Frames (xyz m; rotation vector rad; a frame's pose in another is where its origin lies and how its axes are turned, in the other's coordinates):
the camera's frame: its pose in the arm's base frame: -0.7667 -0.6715 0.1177 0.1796 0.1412 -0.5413
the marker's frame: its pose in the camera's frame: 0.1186 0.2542 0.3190 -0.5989 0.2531 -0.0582
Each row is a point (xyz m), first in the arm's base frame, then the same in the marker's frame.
Working: the arm's base frame: its pose in the marker's frame: 0.2331 0.8566 0.0351 0.3427 -0.5472 0.5115

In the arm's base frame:
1: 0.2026 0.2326 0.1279
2: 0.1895 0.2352 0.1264
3: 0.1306 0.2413 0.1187
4: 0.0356 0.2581 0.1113
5: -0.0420 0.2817 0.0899
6: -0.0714 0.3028 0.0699
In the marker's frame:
1: 0.2037 1.0660 0.2936
2: 0.1933 1.0640 0.2854
3: 0.1498 1.0507 0.2466
4: 0.0738 1.0329 0.1894
5: 0.0126 1.0332 0.1321
6: -0.0124 1.0484 0.1029

